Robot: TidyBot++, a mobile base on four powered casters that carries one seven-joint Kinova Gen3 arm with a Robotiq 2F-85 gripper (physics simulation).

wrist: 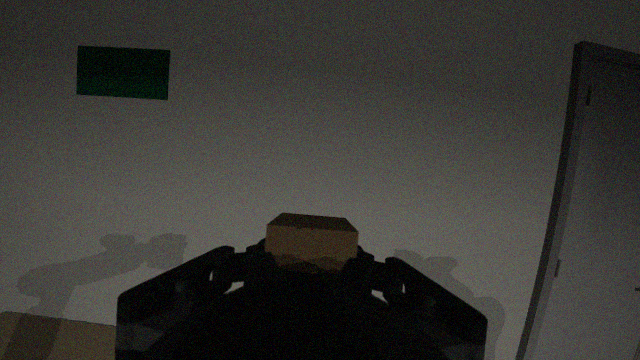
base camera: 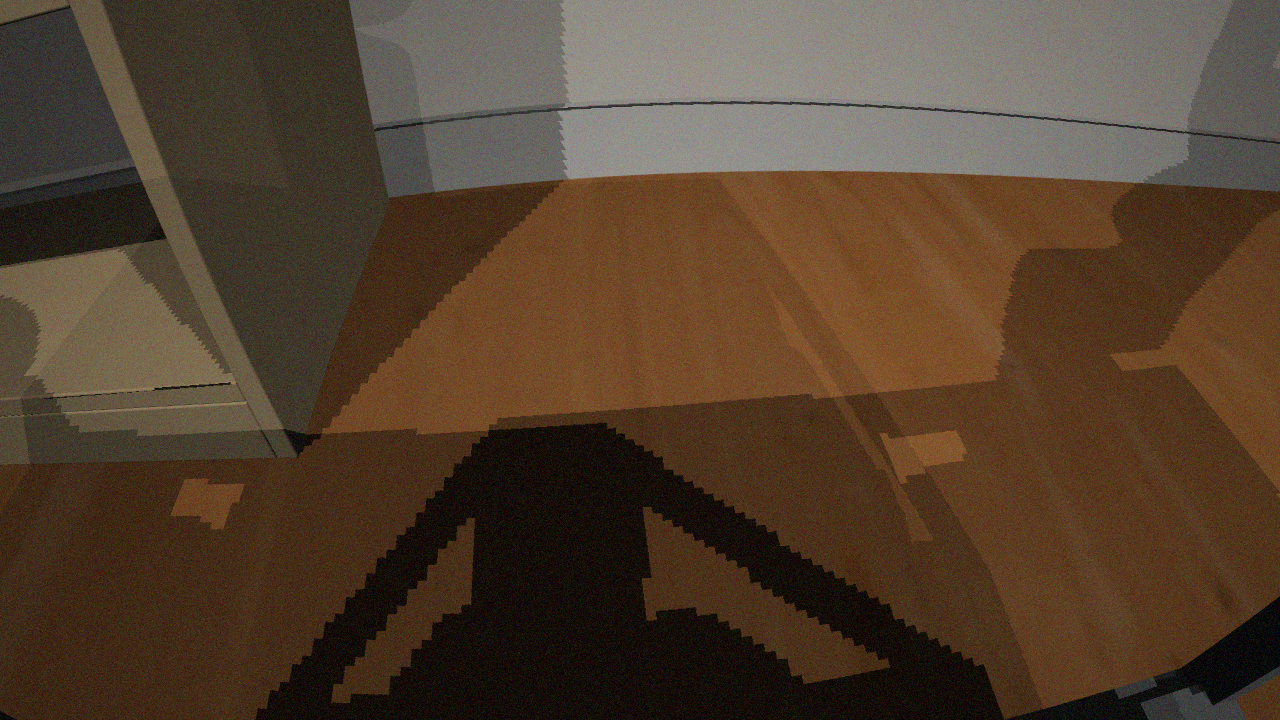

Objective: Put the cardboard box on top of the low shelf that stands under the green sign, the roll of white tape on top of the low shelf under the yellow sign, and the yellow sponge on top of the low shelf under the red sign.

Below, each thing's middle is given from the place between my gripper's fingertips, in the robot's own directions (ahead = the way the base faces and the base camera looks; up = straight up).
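Scene:
There is the cardboard box point(wrist: 311, 244), and I find it 1 cm below my hand and 3 cm behind it.

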